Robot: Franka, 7 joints.
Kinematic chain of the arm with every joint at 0, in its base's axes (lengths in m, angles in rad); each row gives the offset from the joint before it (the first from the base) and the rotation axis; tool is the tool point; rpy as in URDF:
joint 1: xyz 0 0 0.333 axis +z
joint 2: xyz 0 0 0 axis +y
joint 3: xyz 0 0 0.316 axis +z
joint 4: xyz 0.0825 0 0 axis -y
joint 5: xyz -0.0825 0 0.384 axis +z
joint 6: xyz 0 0 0 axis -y
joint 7: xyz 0.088 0 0 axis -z
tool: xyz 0 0 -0.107 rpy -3.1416 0 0
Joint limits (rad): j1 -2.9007..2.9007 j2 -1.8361..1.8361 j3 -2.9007..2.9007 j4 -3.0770..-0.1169 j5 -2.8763..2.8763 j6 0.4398..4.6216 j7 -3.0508..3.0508
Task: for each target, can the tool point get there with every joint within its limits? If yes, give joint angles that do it. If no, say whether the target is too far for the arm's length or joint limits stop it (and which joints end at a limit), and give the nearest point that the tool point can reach.
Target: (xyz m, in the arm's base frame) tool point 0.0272 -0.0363 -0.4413
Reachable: no: joint limits stop it (at a limit: joint 2) | nearest point 0.0544 -0.0726 -0.3246 | short by 0.125 m
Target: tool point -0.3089 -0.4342 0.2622
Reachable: yes | joints -0.2689 -1.0669 -2.0779 -2.1298 -1.7206 3.4099 -1.8068
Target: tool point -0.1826 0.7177 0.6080
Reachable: yes | joints -1.9714 -0.6367 -2.1628 -1.2199 1.7500 2.5107 0.3054
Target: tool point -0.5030 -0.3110 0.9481
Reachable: yes | joints 0.5936 -0.9937 -0.0638 -0.4436 -0.7272 2.8525 0.9838
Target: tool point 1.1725 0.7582 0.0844
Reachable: no: too far | nearest point 0.7092 0.4586 0.1826 | short by 0.560 m
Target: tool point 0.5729 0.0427 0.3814
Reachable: yes | joints 2.0373 -0.3791 -1.9921 -2.2641 -0.5515 3.1641 1.1251
